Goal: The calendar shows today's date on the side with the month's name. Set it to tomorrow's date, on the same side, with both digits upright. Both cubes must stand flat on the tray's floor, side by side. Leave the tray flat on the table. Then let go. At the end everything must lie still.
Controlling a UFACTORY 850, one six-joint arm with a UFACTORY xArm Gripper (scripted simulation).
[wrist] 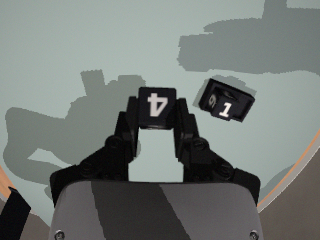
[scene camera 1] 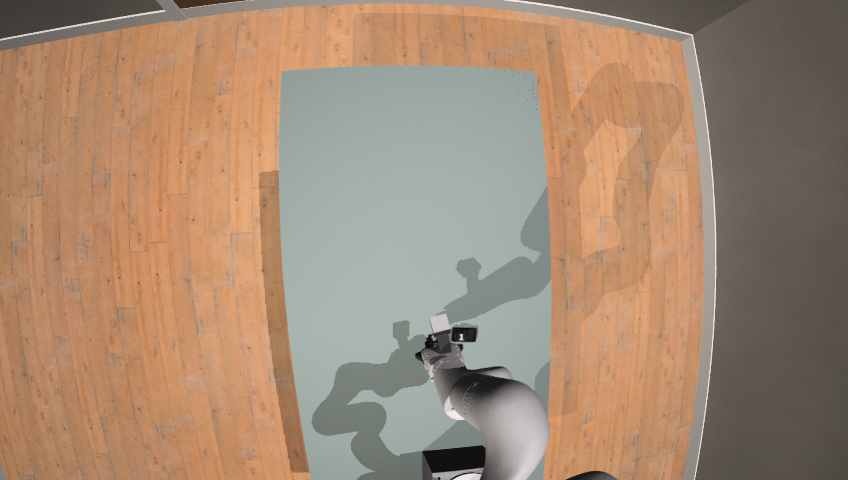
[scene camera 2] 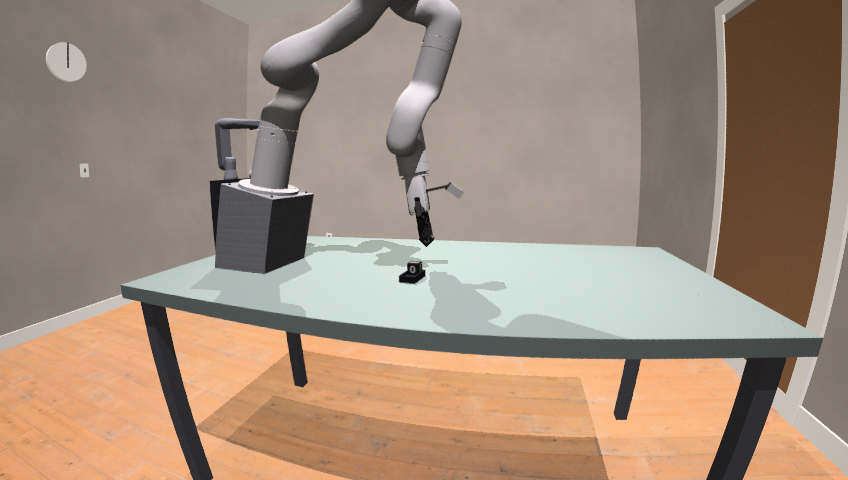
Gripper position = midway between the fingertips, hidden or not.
In view: the gripper (scene camera 2: 426,238) and a black cube (wrist: 157,107).
The gripper is seen too in the wrist view (wrist: 156,110) and in scene camera 1 (scene camera 1: 434,340).
